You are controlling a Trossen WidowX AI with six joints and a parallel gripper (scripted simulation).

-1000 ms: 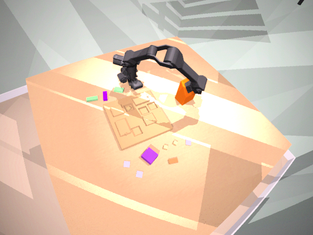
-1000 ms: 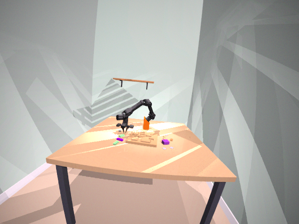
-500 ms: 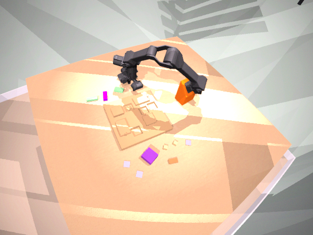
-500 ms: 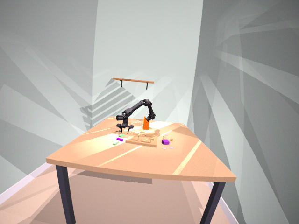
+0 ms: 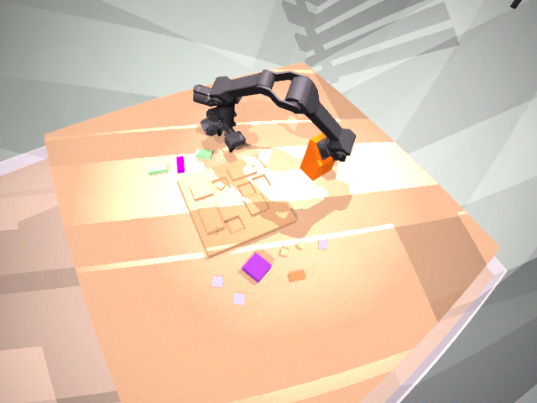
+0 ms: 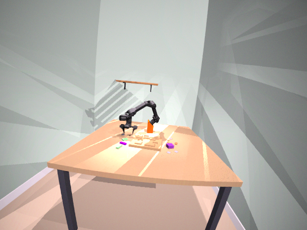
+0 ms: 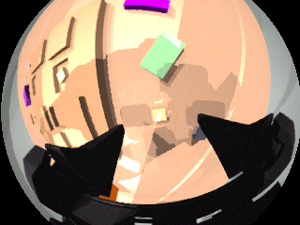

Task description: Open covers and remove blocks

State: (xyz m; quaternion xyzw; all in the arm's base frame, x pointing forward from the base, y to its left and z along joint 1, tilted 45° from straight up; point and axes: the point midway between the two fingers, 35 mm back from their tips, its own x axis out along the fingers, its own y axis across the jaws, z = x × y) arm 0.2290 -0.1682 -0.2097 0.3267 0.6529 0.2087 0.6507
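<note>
Now: the tan puzzle board 19 cm to the left of my gripper tip, 11 cm ahead of it and 2 cm below it. From my gripper tip the other things lie so: orange block 51 cm to the left, 12 cm ahead, 3 cm below; purple block 17 cm ahead, 3 cm to the right, 3 cm below; mint-green block 24 cm ahead, 6 cm to the right, 3 cm below.
</note>
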